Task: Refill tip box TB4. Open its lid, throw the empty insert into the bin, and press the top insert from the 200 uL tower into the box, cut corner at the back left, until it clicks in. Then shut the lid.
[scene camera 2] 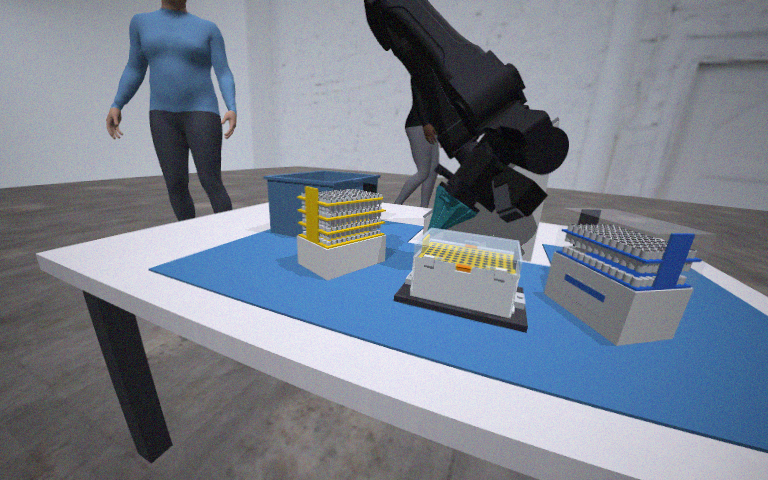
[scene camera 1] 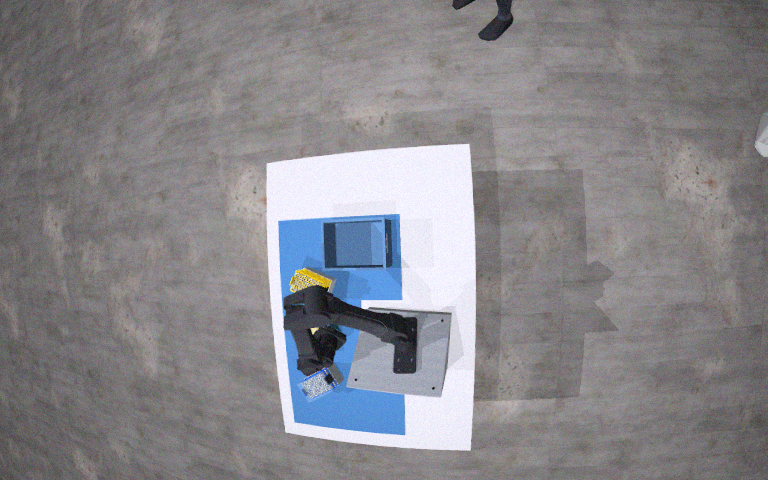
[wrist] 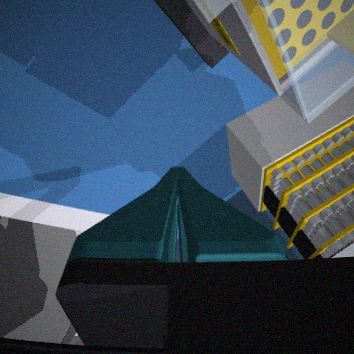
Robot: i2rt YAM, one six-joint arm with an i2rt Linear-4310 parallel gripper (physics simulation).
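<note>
The tip box (scene camera 2: 464, 285) stands on a black holder (scene camera 2: 453, 309) (wrist: 210, 52). Its clear lid (scene camera 2: 475, 238) (wrist: 325, 95) lies shut over it, with an orange latch (scene camera 2: 463, 267) at the front. Under the lid is a yellow insert (wrist: 306, 41) with empty holes. My gripper (scene camera 2: 433, 226) (wrist: 177, 177) has teal fingers, shut together with nothing between them. Its tips are behind the box's back left corner, near lid height; any contact is not clear. The yellow tower (scene camera 1: 310, 280) (scene camera 2: 339, 254) (wrist: 290, 120) holds several stacked inserts full of tips. The blue bin (scene camera 1: 329, 244) (scene camera 2: 286, 206) stands behind that tower.
A blue-marked tower (scene camera 1: 320, 384) (scene camera 2: 623, 305) with stacked tip inserts stands on the other side of the box. The grey robot base plate (scene camera 1: 368, 367) is on the table behind the box. My arm hides much of the box from above. Two people stand beyond the table.
</note>
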